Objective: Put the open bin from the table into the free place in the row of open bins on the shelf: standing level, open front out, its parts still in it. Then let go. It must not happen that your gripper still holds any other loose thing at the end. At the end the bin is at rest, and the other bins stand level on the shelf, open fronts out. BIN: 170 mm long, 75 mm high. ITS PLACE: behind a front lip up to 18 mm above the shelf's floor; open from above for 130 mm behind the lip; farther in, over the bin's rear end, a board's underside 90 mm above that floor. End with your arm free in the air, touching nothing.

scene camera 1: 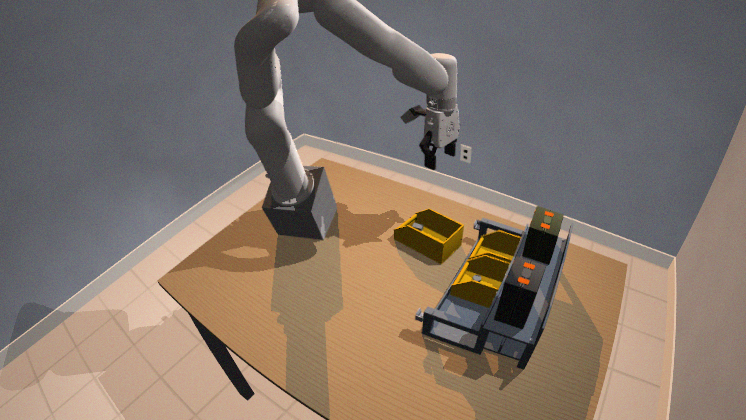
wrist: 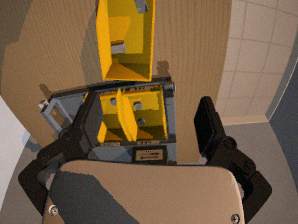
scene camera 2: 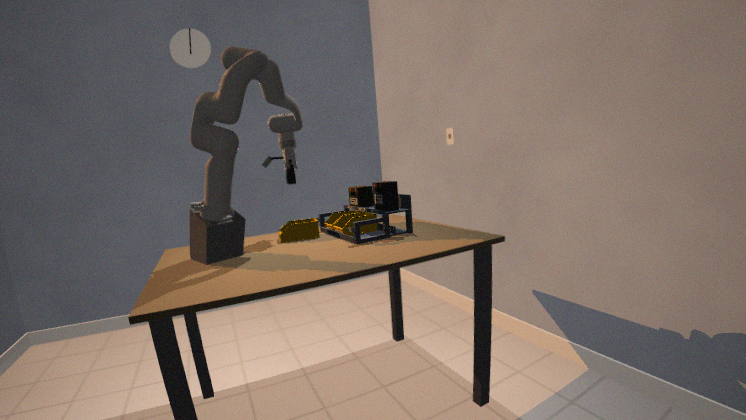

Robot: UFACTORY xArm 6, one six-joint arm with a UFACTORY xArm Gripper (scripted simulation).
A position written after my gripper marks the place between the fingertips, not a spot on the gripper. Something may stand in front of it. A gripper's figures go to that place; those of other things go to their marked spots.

Labels:
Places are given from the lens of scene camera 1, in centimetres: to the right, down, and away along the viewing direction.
my gripper (scene camera 1: 440,161): 18, -13, 106
yellow open bin (scene camera 1: 436,225): 18, 4, 118
yellow open bin (scene camera 1: 498,243): 35, 9, 109
yellow open bin (scene camera 1: 492,270): 31, 16, 101

